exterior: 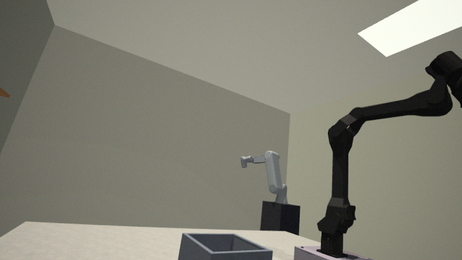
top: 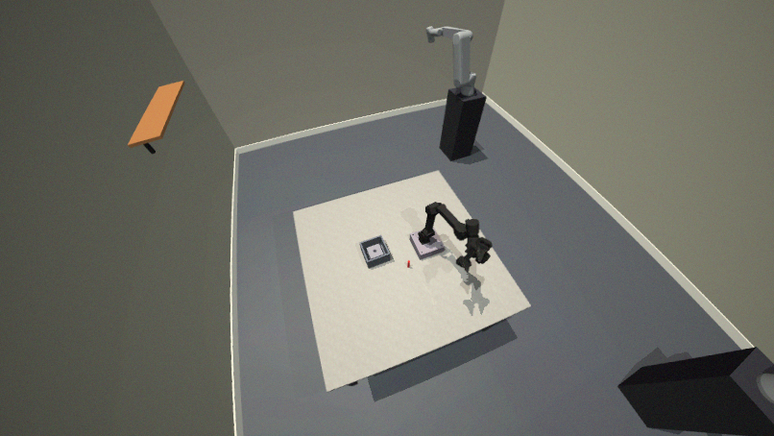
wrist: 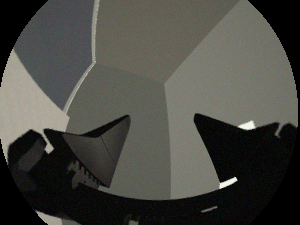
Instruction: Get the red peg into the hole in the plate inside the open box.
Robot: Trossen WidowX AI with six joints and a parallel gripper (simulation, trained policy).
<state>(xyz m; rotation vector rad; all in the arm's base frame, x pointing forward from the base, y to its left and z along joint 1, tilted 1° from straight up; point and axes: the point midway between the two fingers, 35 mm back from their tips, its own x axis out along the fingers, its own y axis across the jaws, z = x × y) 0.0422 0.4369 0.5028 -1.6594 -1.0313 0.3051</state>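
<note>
Right now the red peg is 540 mm below my gripper tip, 350 mm to the right of it and 110 mm ahead of it. From my gripper tip the other things lie so: grey box: 560 mm below, 520 mm to the right, 290 mm ahead.
</note>
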